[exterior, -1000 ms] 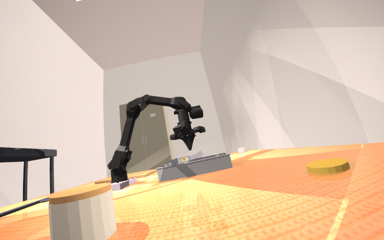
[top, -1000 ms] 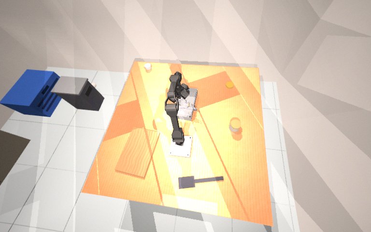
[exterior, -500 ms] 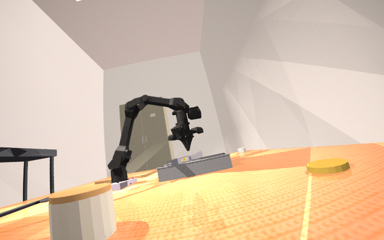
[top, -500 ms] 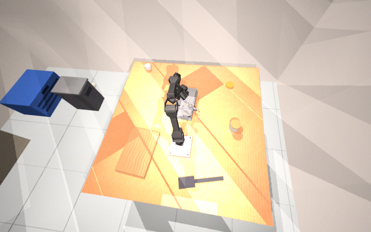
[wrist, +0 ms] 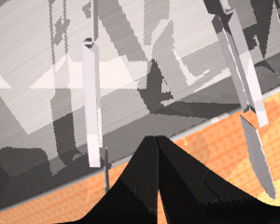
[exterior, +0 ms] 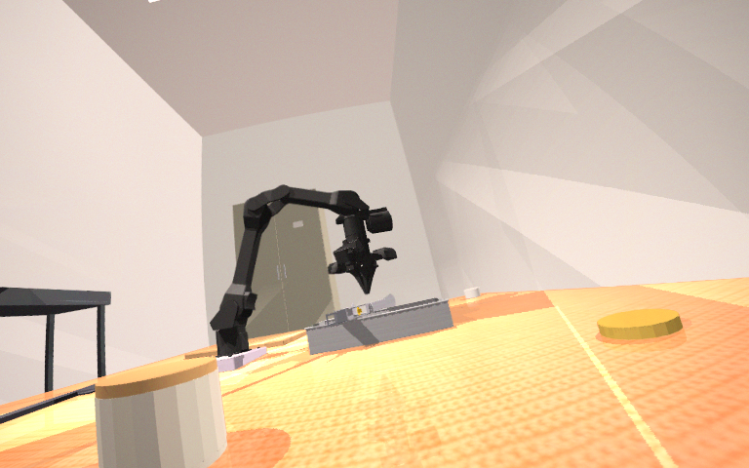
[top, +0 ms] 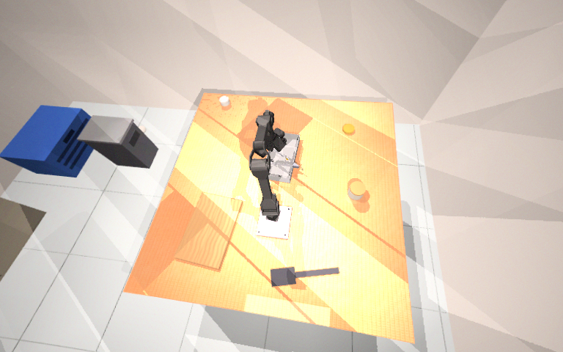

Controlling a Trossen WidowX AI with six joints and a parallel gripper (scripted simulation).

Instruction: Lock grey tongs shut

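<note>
My gripper tip is 20 mm short of the grey roasting tin, 50 mm to the left of it and 70 mm above it. Round my gripper tip: wooden board: 480 mm behind, 200 mm to the left, 90 mm below; yellow disc: 330 mm ahead, 390 mm to the right, 90 mm below; lidded white pot: 90 mm behind, 490 mm to the right, 70 mm below.
</note>
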